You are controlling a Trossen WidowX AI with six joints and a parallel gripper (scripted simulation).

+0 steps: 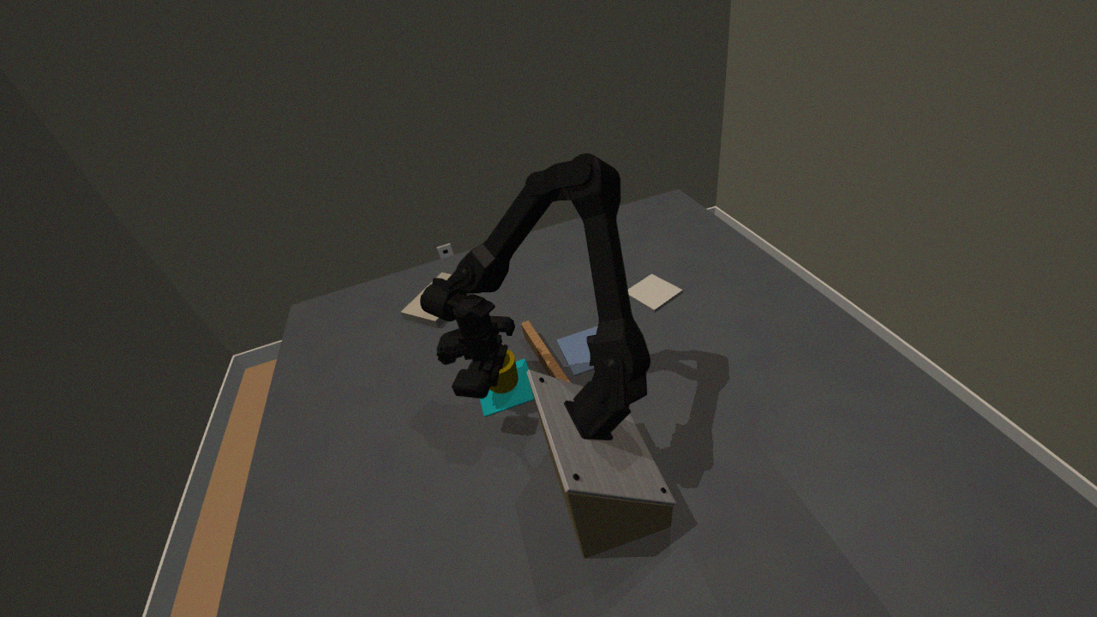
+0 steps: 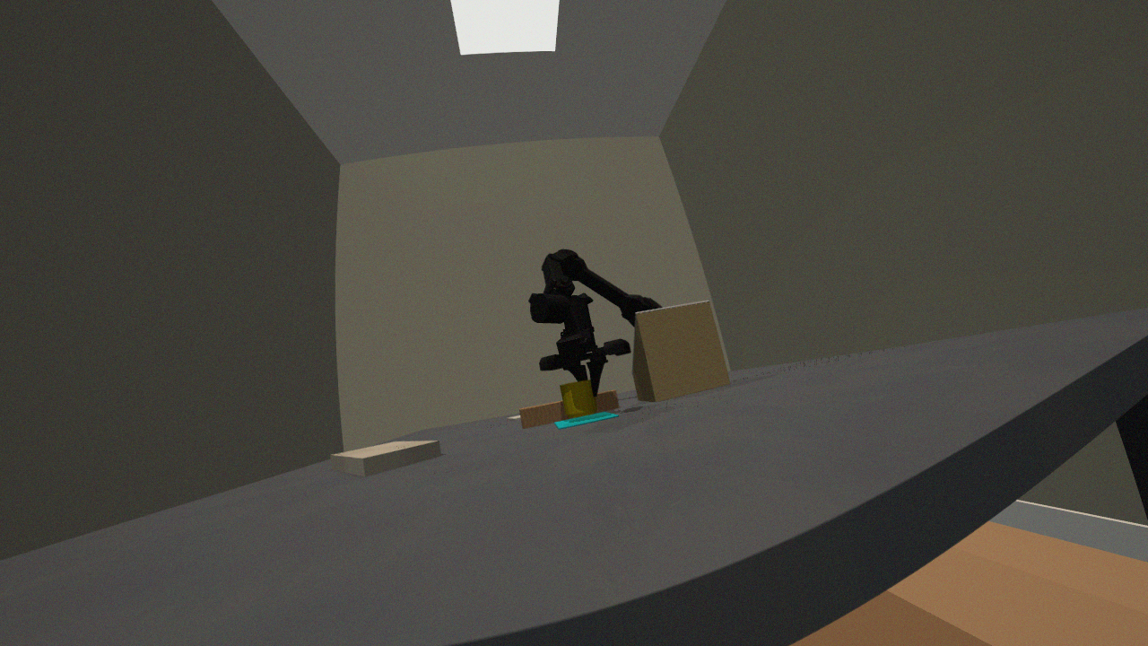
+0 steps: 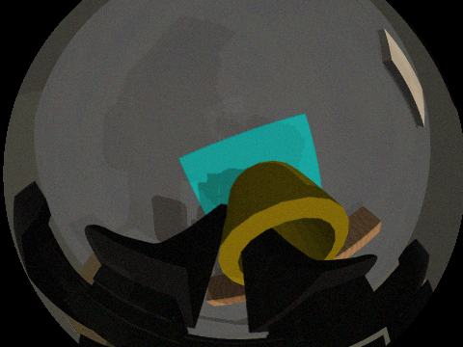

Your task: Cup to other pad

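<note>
Now: gripper tip 20 mm to the left of the yellow cup and 20 mm short of it. From my gripper tip the other things lie so: wooden bar: 120 mm to the right, 30 mm below, 30 mm ahead; then teal pad: 50 mm below, 20 mm to the right, 20 mm ahead; then light blue pad: 220 mm to the right, 50 mm below, 30 mm ahead.
</note>
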